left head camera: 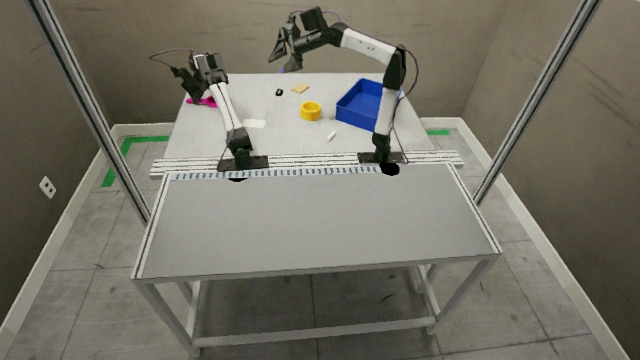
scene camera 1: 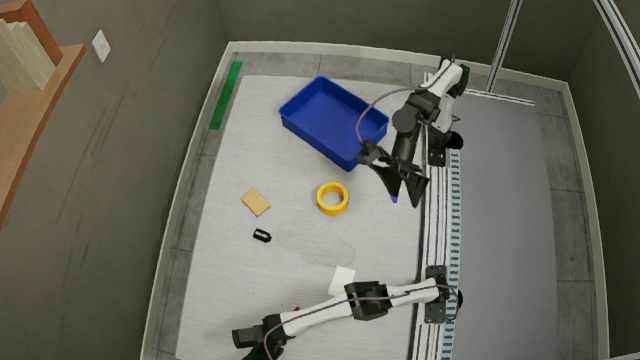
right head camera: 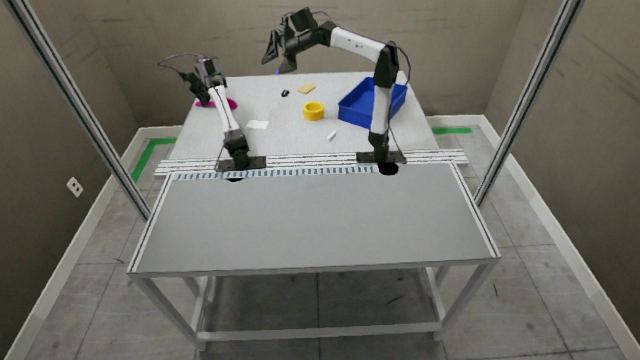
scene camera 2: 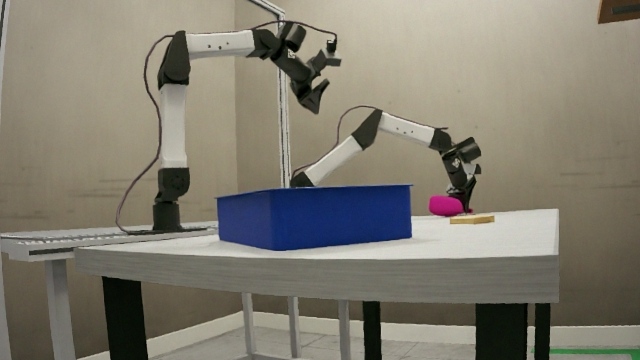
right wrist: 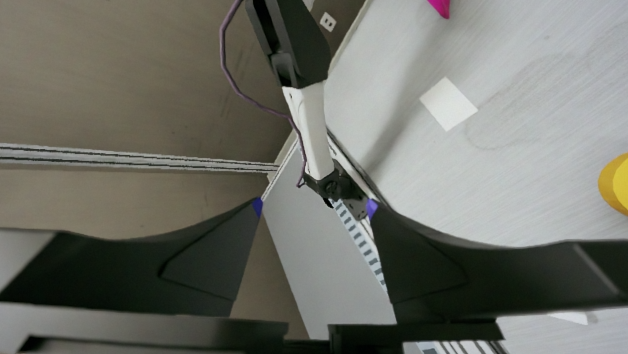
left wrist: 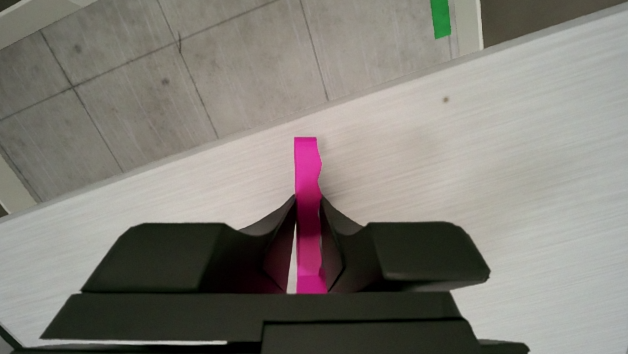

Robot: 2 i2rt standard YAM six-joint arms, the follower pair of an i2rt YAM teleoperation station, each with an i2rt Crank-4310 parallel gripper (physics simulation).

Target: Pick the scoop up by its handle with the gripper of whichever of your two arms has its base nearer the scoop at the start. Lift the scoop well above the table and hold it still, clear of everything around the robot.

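Frame: origin at the left arm's base, x ahead, y left, z up, level; millimetres.
Seen in the pictures: left gripper, fingertip midpoint: [left head camera: 195, 103] [right head camera: 204, 106] [scene camera 2: 464, 213] [left wrist: 308, 197]; right gripper, fingertip midpoint: [left head camera: 274, 67] [scene camera 1: 404, 205] [right head camera: 268, 68] [scene camera 2: 313, 105] [right wrist: 314, 200]; left arm's base, origin of the base link: [left head camera: 243, 164] [scene camera 1: 435, 294] [right head camera: 242, 165] [right wrist: 346, 187]; right arm's base, origin of the base link: [left head camera: 380, 159] [scene camera 1: 436, 144] [right head camera: 379, 158].
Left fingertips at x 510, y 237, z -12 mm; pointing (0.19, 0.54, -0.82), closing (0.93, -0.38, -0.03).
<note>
Offsets run from my left fingertips to a thing's top centre.
The magenta scoop {11 mm back, 77 mm right, 67 mm up} [left head camera: 210, 102] [right head camera: 232, 104] [scene camera 2: 445, 205] [left wrist: 306, 165] is at the far left of the white table in the head views, at table level or barely above it; any gap beneath it cannot be told. My left gripper [scene camera 2: 467, 212] [left wrist: 308, 197] is shut on its handle, with a finger on each side and the handle's end sticking out beyond the tips. The bowl is mostly hidden in the left wrist view. A small bit of the scoop [scene camera 1: 296, 309] shows beside the left arm in scene camera 1. My right gripper [scene camera 1: 405, 202] is open and empty, high above the table.
A blue bin {157 mm back, 867 mm right, 79 mm up} [left head camera: 356, 106] [scene camera 1: 330, 120] [scene camera 2: 320, 217] stands before the right arm. A yellow ring {165 mm back, 565 mm right, 45 mm up} [left head camera: 310, 116] [scene camera 1: 320, 199], a tan block {91 mm ahead, 550 mm right, 12 mm up} [scene camera 1: 255, 202], a small black item {55 mm ahead, 430 mm right, 12 mm up} [scene camera 1: 262, 235], a white card {207 mm back, 286 mm right, 2 mm down} [scene camera 1: 342, 280] and a small white piece {367 mm back, 628 mm right, 21 mm up} [left head camera: 331, 136] lie on the table.
</note>
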